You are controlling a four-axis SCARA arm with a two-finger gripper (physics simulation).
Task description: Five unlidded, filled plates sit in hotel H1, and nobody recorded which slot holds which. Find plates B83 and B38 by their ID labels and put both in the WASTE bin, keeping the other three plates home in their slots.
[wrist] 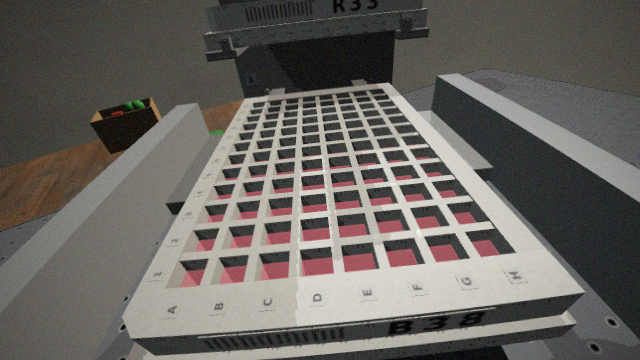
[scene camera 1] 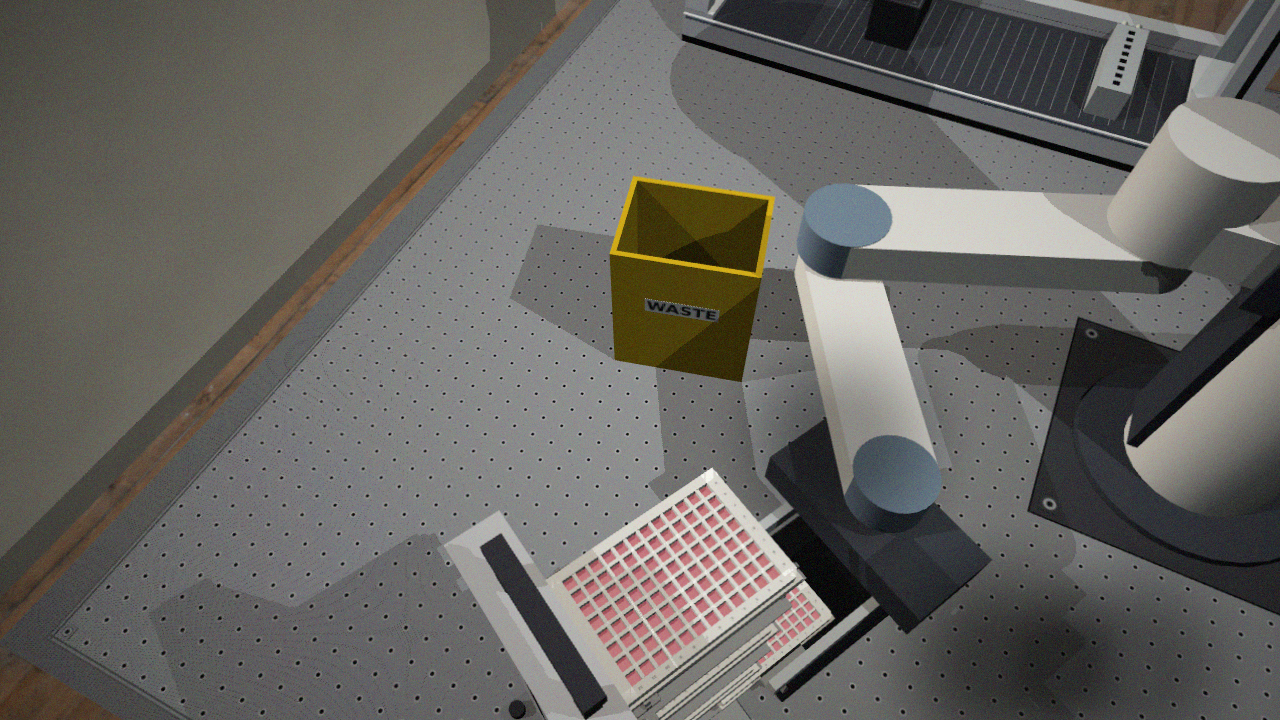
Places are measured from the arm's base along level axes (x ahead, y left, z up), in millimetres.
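Pixels of known places: gripper, between the fingertips: [wrist: 318,111]; arm's base, origin of its link: [scene camera 1: 1185,463].
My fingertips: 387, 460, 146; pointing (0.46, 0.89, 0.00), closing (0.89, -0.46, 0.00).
Note:
Ahead of a thing's pixels: the offset from my fingertips to its top centre, as dx, dy, dz. "pt": to the spot under its first point. Level surfaces: height alone.
Plate B38 @[-11, -21, -3] [wrist: 310,315], white with pink-filled wells, shows its ID at the near edge in the wrist view. Its far end is close to the back panel of hotel H1 [scene camera 1: 469,550] [wrist: 340,60]. My gripper [scene camera 1: 776,613] [wrist: 318,111] is shut on plate B38, one finger along each long side. Plate R33 @[pt +19, -2, +36] [wrist: 355,7] sits in a higher slot. A filled plate @[+34, +60, +255] [scene camera 1: 680,573] tops the hotel in the scene view; its ID is hidden there. Plate B83 cannot be made out. The yellow WASTE bin @[+201, -362, +66] [scene camera 1: 662,340] stands upright, well apart from the hotel.
A black surface @[dz -74] [scene camera 1: 819,564] lies below the gripper in the scene view. A railed dark deck @[dz -85] [scene camera 1: 993,71] at the upper right holds a black block @[pt +138, -975, -44] [scene camera 1: 895,22] and a white slotted block @[pt -179, -989, -40] [scene camera 1: 1117,71]. An open brown box [wrist: 127,131] shows beyond the left finger.

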